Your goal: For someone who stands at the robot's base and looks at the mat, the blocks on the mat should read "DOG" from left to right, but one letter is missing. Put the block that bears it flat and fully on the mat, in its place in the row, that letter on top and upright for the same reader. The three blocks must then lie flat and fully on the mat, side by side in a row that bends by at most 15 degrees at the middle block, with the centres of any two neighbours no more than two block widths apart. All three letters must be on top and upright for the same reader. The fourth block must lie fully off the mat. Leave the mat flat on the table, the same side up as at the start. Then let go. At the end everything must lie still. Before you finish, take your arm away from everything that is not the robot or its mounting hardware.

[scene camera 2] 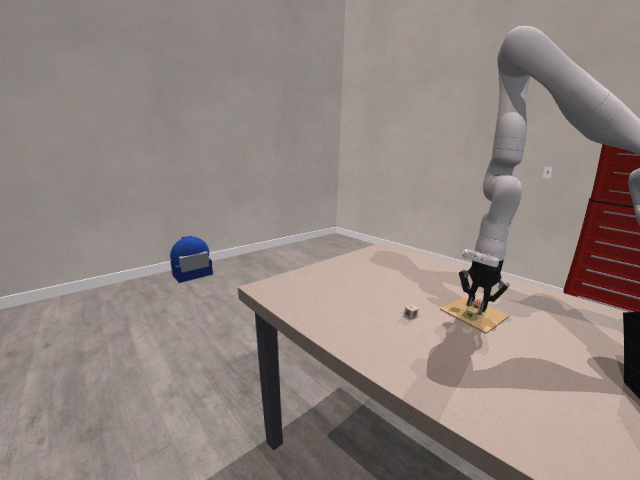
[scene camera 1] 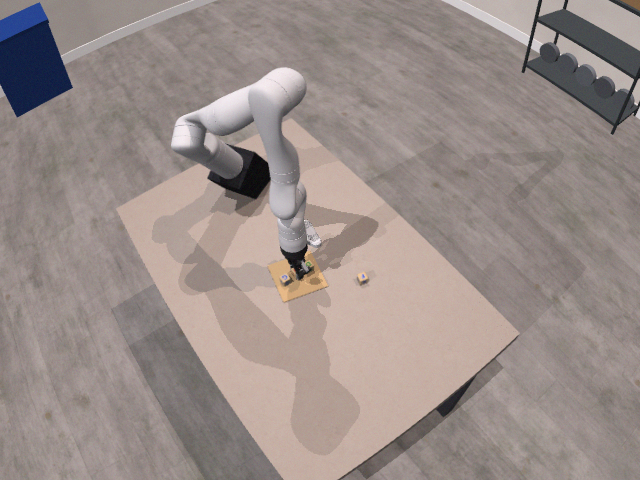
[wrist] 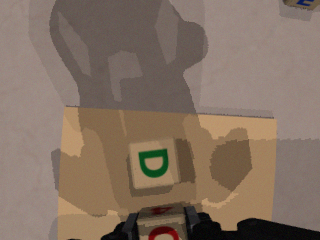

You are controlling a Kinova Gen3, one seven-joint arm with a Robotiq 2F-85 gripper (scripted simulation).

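A mat and my gripper in the pictures.
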